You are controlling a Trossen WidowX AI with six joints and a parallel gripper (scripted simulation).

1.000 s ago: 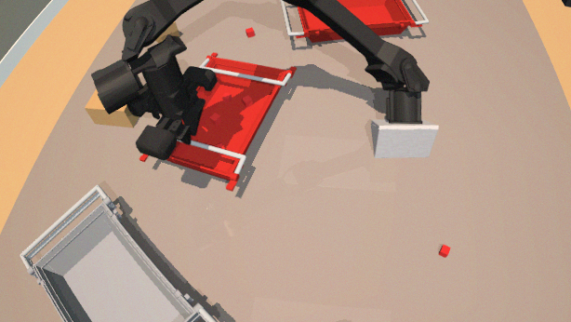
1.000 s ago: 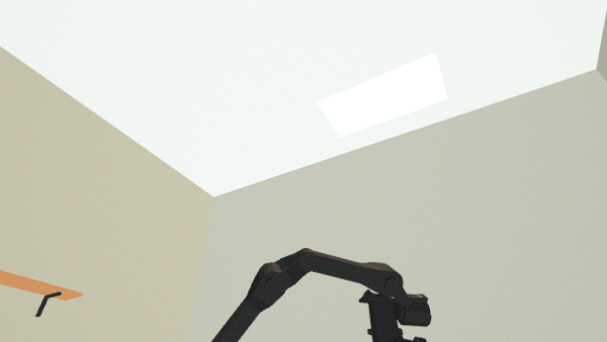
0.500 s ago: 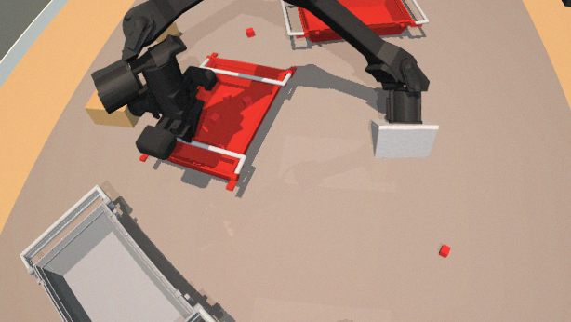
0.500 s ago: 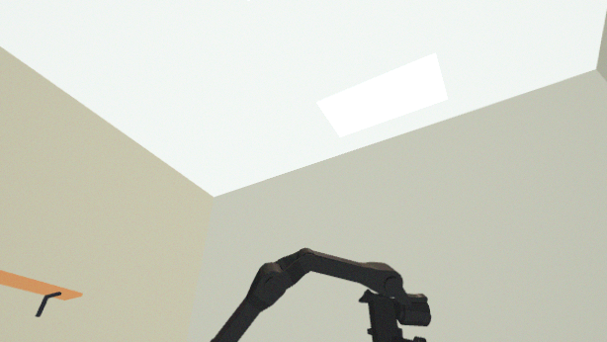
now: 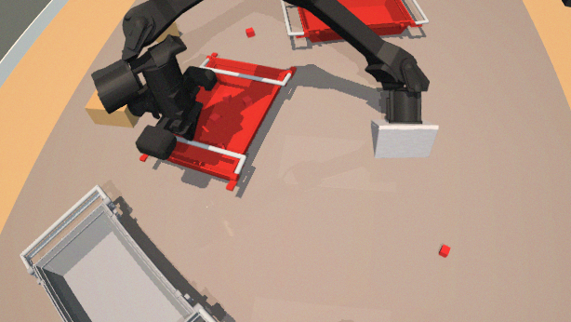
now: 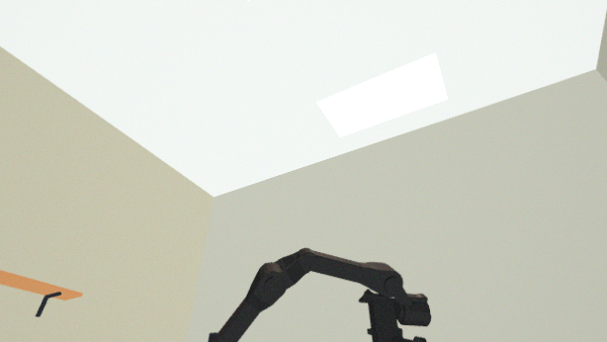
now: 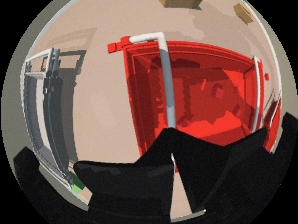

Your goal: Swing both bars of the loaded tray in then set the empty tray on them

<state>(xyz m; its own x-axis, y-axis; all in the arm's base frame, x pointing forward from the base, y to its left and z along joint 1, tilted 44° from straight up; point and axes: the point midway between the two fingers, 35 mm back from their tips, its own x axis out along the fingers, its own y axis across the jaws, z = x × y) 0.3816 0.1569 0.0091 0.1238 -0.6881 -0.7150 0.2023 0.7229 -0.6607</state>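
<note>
My gripper tip is now 27 cm past the red tray, 50 cm to the left of it and 4 cm above it. The rest, counted from my gripper tip: small red cube (47 cm behind, 13 cm to the left, 8 cm below).
</note>
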